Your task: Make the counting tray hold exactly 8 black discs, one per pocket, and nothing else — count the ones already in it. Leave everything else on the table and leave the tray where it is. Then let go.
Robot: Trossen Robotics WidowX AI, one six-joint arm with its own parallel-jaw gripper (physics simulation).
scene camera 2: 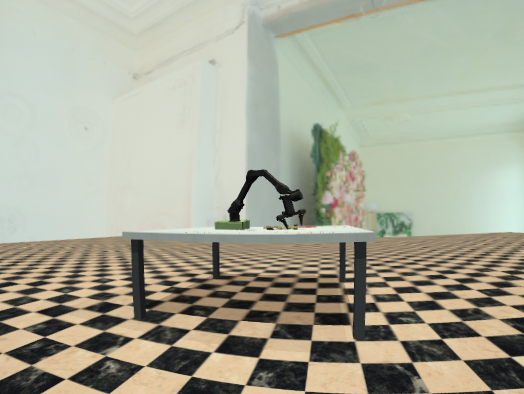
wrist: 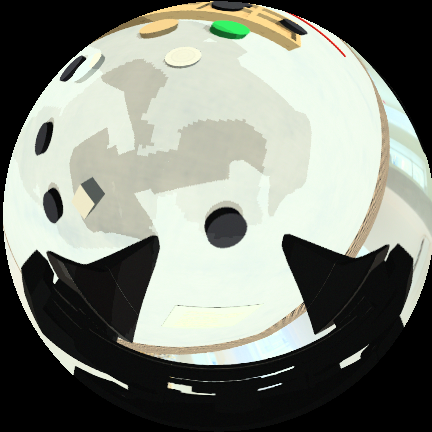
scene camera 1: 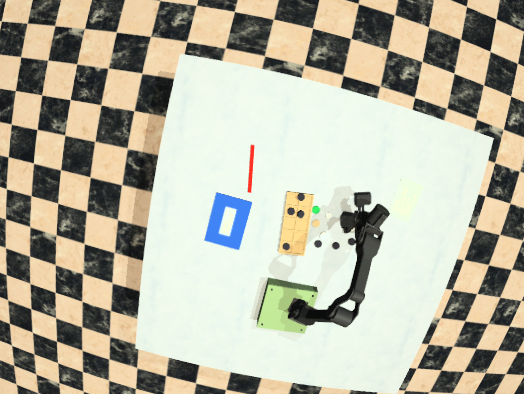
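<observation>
The wooden counting tray (scene camera 1: 301, 235) (wrist: 280, 37) has two columns of pockets. Four black discs show in it: one at the far end (scene camera 1: 301, 197), two side by side (scene camera 1: 291, 211) (scene camera 1: 300, 214), and one near the base end (scene camera 1: 286, 246). Three loose black discs (scene camera 1: 318, 243) (scene camera 1: 335, 245) (scene camera 1: 351, 241) lie in a row beside the tray. Another black disc (wrist: 226, 227) lies flat on the table between the spread fingertips in the wrist view; the arm hides it in scene camera 1. My gripper (scene camera 2: 294, 226) (wrist: 221, 241) is open and empty, low over the table.
A green disc (scene camera 1: 316, 210) (wrist: 230, 29), a tan disc (scene camera 1: 316, 223) (wrist: 159, 28), a cream disc (wrist: 183, 57) and a white disc (wrist: 92, 66) lie near the tray. A small block (wrist: 89, 197) lies left of the fingers. A blue frame (scene camera 1: 212, 217) and red bar (scene camera 1: 251, 168) lie beyond the tray.
</observation>
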